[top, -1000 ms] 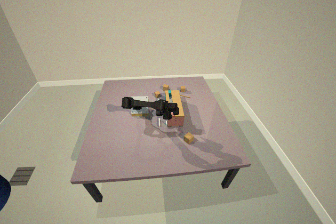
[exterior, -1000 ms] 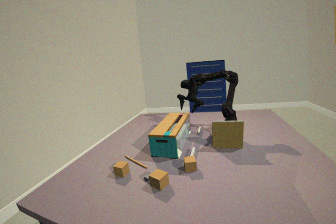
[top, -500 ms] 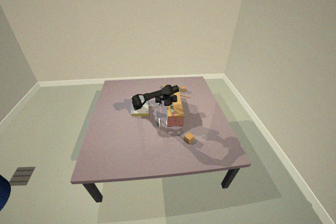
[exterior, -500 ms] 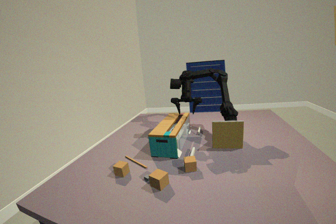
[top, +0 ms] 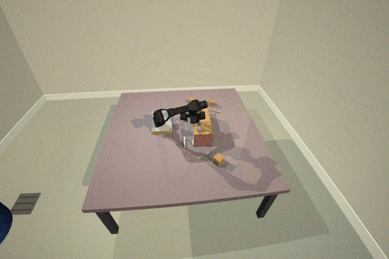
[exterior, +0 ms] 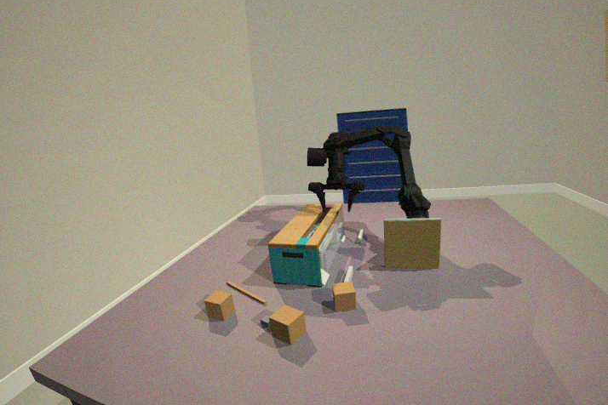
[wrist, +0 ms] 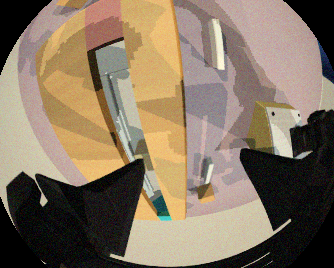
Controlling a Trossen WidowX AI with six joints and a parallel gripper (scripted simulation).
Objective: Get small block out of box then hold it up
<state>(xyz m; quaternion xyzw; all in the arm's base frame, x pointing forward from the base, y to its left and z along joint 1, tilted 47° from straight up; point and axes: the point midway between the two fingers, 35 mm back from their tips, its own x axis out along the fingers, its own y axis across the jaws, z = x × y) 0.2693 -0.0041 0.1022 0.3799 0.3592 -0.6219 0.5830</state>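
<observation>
My gripper tip is 5 cm short of the tan block, 4 cm to the right of it and 6 cm above it. From my gripper tip the other things lie so: cube: 16 cm ahead, 31 cm to the right, 11 cm below; thin stick: 22 cm ahead, 30 cm to the left, 14 cm below; box: 4 cm ahead, 5 cm to the left, 8 cm below.
</observation>
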